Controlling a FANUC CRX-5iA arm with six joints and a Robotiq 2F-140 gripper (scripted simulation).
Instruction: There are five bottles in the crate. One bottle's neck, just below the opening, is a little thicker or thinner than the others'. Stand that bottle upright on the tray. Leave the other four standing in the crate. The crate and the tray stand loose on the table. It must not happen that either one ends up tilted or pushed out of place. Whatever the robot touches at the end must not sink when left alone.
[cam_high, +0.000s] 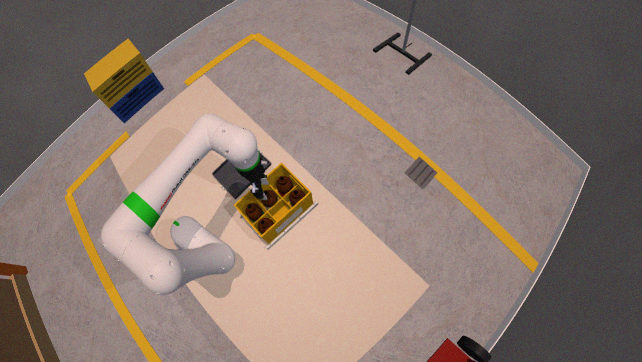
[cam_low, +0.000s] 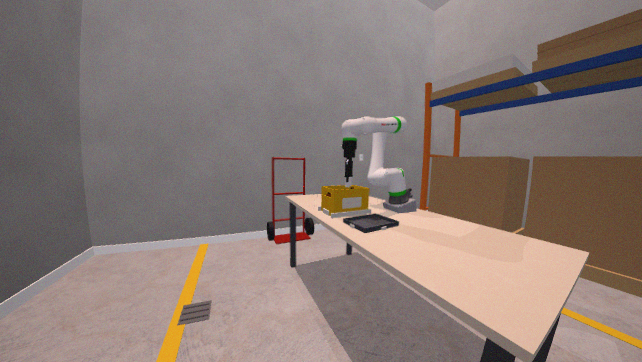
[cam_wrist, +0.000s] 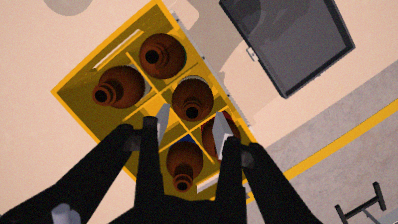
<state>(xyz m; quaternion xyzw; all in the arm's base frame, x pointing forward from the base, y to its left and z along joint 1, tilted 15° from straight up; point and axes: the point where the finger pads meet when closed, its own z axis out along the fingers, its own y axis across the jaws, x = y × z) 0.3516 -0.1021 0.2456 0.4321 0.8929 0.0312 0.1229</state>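
My hand is 13 cm above the brown bottle. The rest, counted from my hand: yellow crate: 13 cm below, 4 cm to the right; dark tray: 25 cm to the left, 20 cm below, 3 cm ahead.
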